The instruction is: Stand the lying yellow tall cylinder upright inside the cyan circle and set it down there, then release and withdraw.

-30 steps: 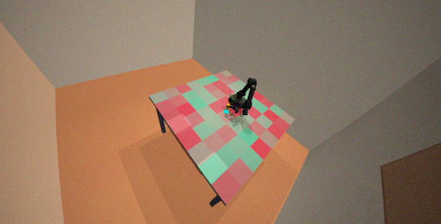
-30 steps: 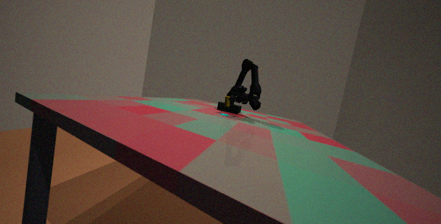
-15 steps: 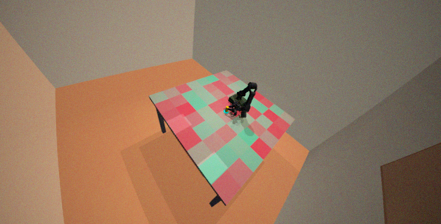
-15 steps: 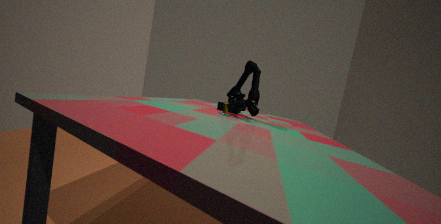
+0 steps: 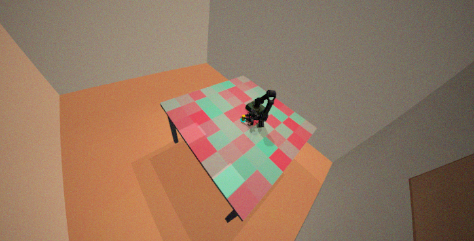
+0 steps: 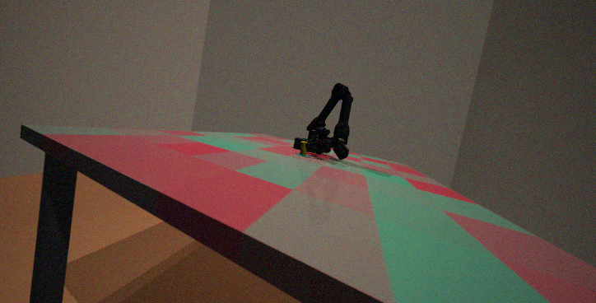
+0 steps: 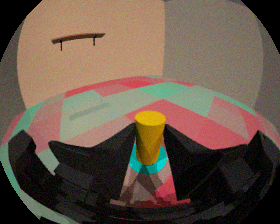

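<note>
My gripper tip is 20 mm above the yellow tall cylinder. Also, from my gripper tip: cyan circle 50 mm below.
</note>
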